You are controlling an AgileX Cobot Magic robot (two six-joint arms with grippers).
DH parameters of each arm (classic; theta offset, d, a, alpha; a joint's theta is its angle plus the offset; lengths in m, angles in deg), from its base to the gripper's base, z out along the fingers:
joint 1: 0 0.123 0 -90
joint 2: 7.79 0 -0.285 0
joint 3: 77.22 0 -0.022 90
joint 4: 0 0.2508 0 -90
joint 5: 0 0 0.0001 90
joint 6: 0 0.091 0 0
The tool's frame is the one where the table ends.
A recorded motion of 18 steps. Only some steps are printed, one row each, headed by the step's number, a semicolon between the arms.
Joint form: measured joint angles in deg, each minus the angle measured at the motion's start. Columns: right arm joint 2, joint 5, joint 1, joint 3, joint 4, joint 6; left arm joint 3, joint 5, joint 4, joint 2, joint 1, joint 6.
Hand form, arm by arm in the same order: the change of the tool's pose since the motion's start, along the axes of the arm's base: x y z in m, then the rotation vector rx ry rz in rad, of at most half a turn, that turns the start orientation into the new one. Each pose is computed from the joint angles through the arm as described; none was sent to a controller.
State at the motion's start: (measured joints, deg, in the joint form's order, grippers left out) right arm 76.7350 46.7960 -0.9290 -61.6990 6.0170 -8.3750; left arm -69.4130 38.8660 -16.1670 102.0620 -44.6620 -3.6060
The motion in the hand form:
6: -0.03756 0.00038 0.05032 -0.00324 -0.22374 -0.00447; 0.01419 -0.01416 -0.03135 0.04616 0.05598 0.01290
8: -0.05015 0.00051 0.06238 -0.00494 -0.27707 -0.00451; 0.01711 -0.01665 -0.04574 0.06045 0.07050 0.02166
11: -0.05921 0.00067 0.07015 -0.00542 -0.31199 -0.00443; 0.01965 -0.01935 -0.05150 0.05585 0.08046 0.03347
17: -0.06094 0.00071 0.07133 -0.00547 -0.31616 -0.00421; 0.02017 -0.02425 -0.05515 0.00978 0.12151 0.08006
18: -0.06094 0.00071 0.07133 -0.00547 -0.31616 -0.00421; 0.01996 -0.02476 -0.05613 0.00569 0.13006 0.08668
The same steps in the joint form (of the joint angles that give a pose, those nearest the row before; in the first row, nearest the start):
6: -10.84 -2.00 0.00 0.00 0.00 0.06; -3.43 0.28 0.00 7.14 0.00 -0.89
8: -13.83 -2.06 0.00 0.00 -0.05 0.06; -3.49 -0.81 -0.10 9.39 0.00 -1.09
11: -15.88 -2.01 0.00 0.00 -0.06 0.06; -4.01 -1.35 -0.83 10.62 0.05 -1.21
17: -16.24 -1.89 0.00 0.00 -0.05 0.06; -4.31 -2.27 -5.11 11.56 0.10 -1.33
18: -16.24 -1.89 0.00 0.00 -0.05 0.06; -4.31 -2.27 -5.70 11.72 0.11 -1.39

